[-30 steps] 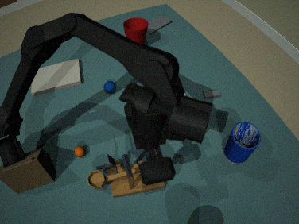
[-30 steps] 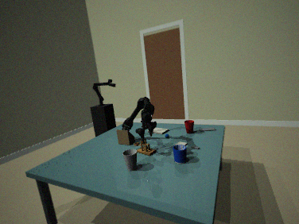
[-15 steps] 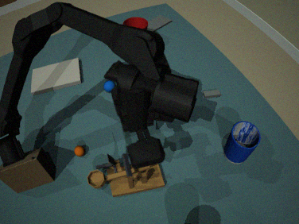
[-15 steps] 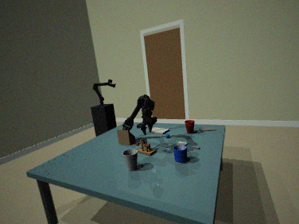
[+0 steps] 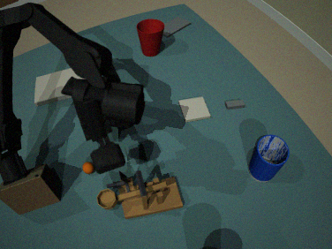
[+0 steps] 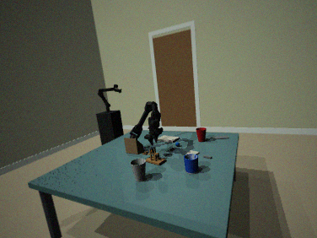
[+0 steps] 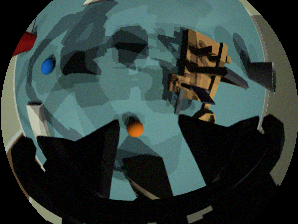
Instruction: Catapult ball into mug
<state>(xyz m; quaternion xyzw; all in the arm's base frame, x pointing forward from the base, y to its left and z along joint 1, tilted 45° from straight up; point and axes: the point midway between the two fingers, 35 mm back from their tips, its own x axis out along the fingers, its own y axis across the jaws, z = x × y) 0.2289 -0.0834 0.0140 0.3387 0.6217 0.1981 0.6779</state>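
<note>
The orange ball lies 80 mm below my gripper tip, 50 mm behind it and 30 mm to the left of it. From my gripper tip the other things lie so: catapult 90 mm to the right, 40 mm below, 10 mm ahead; white tile 300 mm ahead, 90 mm below, 50 mm to the left; blue ball 190 mm to the left, 140 mm ahead, 70 mm below.
</note>
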